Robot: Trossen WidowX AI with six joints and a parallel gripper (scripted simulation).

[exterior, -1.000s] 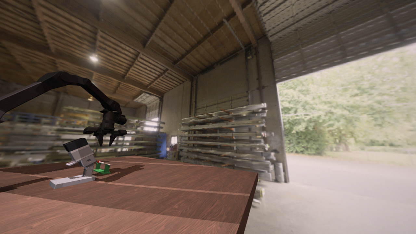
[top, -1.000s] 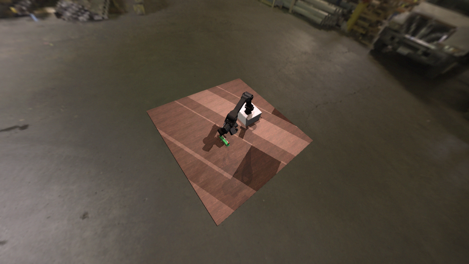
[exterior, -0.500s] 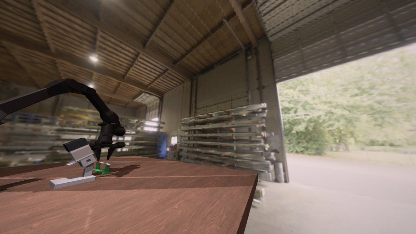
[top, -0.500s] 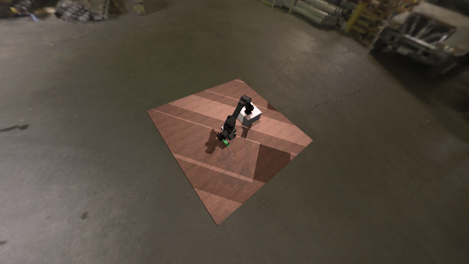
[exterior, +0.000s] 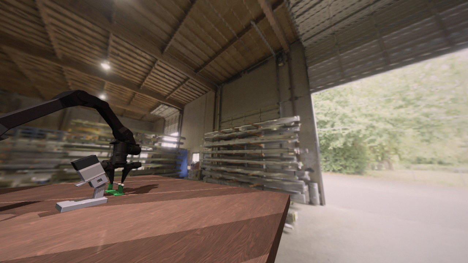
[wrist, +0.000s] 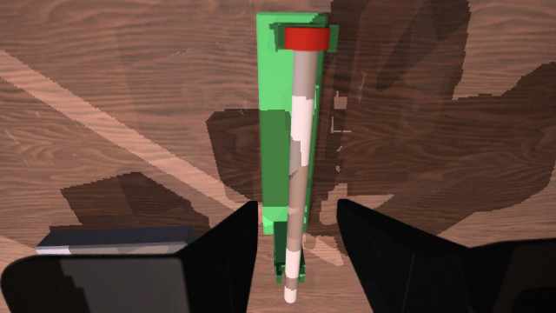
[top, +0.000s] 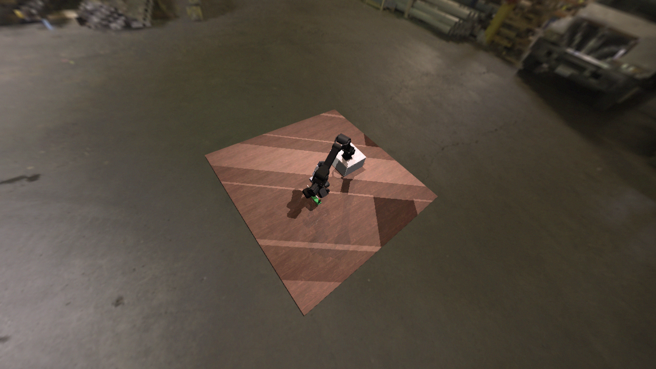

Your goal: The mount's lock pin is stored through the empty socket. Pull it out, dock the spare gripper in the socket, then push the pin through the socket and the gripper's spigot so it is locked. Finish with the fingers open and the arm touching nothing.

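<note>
My gripper tip is 20 mm above the green cradle and 10 mm to the right of it. From my gripper tip the other things lie so: spare gripper: 110 mm to the right, 110 mm behind, 80 mm above; then mount: 110 mm to the right, 100 mm behind, 10 mm above.
</note>
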